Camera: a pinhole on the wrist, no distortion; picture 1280 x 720 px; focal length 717.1 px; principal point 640.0 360.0 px. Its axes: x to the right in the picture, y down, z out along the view. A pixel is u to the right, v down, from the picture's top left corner.
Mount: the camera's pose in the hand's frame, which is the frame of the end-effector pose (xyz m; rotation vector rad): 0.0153 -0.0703 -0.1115 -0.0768 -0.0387 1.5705
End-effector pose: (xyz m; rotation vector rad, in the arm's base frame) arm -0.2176 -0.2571 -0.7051 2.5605 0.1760 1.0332
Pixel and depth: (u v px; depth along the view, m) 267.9 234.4 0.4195
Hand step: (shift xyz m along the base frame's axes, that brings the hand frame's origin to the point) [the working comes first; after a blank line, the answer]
In the camera's frame: -0.2177 -0.0735 0.4195

0.2673 0.1776 -0.2796
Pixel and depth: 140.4 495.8 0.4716
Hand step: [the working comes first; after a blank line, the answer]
In the camera's frame: -0.3286 0.0893 0.4716

0.1791 0.2249 -0.4571
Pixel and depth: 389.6 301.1 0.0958
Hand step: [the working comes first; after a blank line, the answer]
In the camera's frame: -0.0335 -0.0079 0.0958

0.0039 0.1019 -0.0190
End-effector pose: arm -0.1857 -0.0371 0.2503 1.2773 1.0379 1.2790
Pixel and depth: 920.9 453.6 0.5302
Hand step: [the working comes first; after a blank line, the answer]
In the camera's frame: 0.2077 0.0692 0.5302

0.3865 -0.1416 0.1653
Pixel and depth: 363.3 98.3 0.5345
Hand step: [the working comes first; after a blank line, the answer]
In the camera's frame: -0.2062 -0.1951 0.5345

0.4709 0.1663 -0.2079
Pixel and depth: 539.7 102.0 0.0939
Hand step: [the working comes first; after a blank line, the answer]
In the camera's frame: -0.0131 -0.0338 0.0939

-0.0057 0.0527 -0.0760
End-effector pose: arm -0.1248 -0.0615 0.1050 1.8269 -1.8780 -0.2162
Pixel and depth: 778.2 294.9 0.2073
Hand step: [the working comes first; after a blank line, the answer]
In the camera's frame: 0.0400 -0.0188 0.2073

-0.0206 -0.0425 -0.0889
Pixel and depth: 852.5 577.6 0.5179
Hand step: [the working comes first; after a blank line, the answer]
In the camera's frame: 0.1535 0.1572 0.5179

-0.2688 0.0919 -0.3352
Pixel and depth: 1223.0 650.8 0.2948
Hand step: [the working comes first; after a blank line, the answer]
In the camera's frame: 0.2397 0.1195 0.2948

-0.2375 0.0976 -0.0952
